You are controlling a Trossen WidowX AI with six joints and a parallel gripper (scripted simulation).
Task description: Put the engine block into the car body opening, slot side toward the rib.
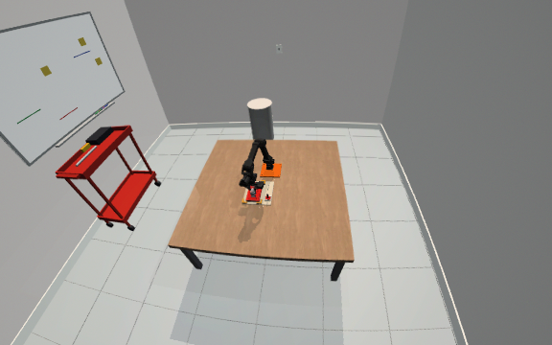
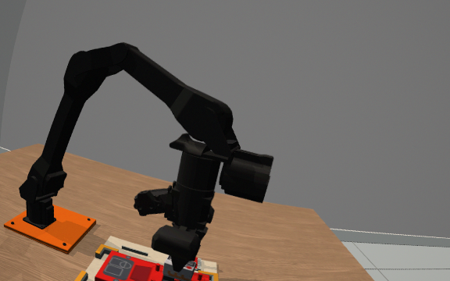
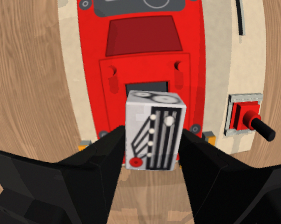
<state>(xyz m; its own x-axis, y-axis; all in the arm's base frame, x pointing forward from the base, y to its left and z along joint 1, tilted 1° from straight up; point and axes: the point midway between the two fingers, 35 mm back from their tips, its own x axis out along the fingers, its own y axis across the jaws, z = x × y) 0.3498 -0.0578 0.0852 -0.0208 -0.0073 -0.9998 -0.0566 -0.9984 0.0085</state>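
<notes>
My gripper tip is now 1 cm above the engine block.
</notes>
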